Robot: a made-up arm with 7 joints. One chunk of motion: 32 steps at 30 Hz.
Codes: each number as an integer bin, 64 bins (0 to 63) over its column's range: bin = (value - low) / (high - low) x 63, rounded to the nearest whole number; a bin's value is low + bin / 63 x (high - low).
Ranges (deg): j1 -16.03..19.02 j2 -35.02..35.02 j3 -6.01..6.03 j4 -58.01..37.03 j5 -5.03..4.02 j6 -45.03..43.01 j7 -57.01..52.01
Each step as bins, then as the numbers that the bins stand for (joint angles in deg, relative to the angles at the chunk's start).
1 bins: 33 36 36 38 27 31 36
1 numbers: 2.33 5.00 0.87 -0.68 -1.15 -1.71 5.29
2 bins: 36 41 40 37 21 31 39
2 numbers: 4.00 10.56 1.63 -2.19 -2.01 -1.71 10.48
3 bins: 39 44 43 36 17 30 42
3 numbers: 5.67 13.90 2.21 -3.70 -2.59 -3.11 15.67
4 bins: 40 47 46 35 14 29 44
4 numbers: 6.22 17.23 2.78 -5.21 -3.02 -4.50 19.13
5 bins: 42 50 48 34 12 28 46
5 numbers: 7.34 20.57 3.16 -6.72 -3.31 -5.90 22.59
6 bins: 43 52 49 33 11 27 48
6 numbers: 7.89 22.79 3.35 -8.23 -3.45 -7.30 26.05
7 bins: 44 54 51 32 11 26 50
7 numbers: 8.45 25.01 3.74 -9.74 -3.45 -8.70 29.51
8 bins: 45 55 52 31 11 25 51
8 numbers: 9.01 26.13 3.93 -11.24 -3.45 -10.09 31.24
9 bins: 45 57 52 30 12 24 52
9 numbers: 9.01 28.35 3.93 -12.75 -3.31 -11.49 32.97
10 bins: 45 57 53 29 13 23 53
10 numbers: 9.01 28.35 4.12 -14.26 -3.16 -12.89 34.71
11 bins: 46 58 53 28 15 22 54
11 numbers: 9.56 29.46 4.12 -15.77 -2.88 -14.29 36.44
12 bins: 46 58 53 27 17 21 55
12 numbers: 9.56 29.46 4.12 -17.28 -2.59 -15.68 38.17
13 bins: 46 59 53 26 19 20 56
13 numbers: 9.56 30.57 4.12 -18.79 -2.30 -17.08 39.90
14 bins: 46 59 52 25 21 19 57
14 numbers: 9.56 30.57 3.93 -20.30 -2.01 -18.48 41.63
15 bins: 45 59 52 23 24 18 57
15 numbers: 9.01 30.57 3.93 -23.31 -1.58 -19.88 41.63
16 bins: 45 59 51 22 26 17 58
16 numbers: 9.01 30.57 3.74 -24.82 -1.30 -21.27 43.36
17 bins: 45 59 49 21 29 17 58
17 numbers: 9.01 30.57 3.35 -26.33 -0.86 -21.27 43.36
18 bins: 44 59 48 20 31 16 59
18 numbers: 8.45 30.57 3.16 -27.84 -0.58 -22.67 45.09
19 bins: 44 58 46 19 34 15 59
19 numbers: 8.45 29.46 2.78 -29.35 -0.15 -24.07 45.09
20 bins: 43 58 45 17 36 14 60
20 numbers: 7.89 29.46 2.59 -32.36 0.14 -25.47 46.82
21 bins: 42 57 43 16 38 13 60
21 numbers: 7.34 28.35 2.21 -33.87 0.43 -26.86 46.82
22 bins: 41 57 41 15 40 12 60
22 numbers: 6.78 28.35 1.83 -35.38 0.72 -28.26 46.82
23 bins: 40 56 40 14 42 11 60
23 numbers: 6.22 27.24 1.63 -36.89 1.00 -29.66 46.82
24 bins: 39 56 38 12 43 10 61
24 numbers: 5.67 27.24 1.25 -39.91 1.15 -31.06 48.55
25 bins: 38 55 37 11 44 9 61
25 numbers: 5.11 26.13 1.06 -41.42 1.29 -32.45 48.55
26 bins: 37 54 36 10 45 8 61
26 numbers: 4.55 25.01 0.87 -42.92 1.43 -33.85 48.55
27 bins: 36 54 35 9 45 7 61
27 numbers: 4.00 25.01 0.68 -44.43 1.43 -35.25 48.55
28 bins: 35 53 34 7 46 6 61
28 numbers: 3.44 23.90 0.49 -47.45 1.58 -36.65 48.55
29 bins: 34 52 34 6 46 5 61
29 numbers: 2.89 22.79 0.49 -48.96 1.58 -38.04 48.55
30 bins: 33 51 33 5 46 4 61
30 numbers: 2.33 21.68 0.30 -50.47 1.58 -39.44 48.55
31 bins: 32 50 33 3 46 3 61
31 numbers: 1.77 20.57 0.30 -53.48 1.58 -40.84 48.55
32 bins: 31 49 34 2 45 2 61
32 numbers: 1.22 19.46 0.49 -54.99 1.43 -42.24 48.55
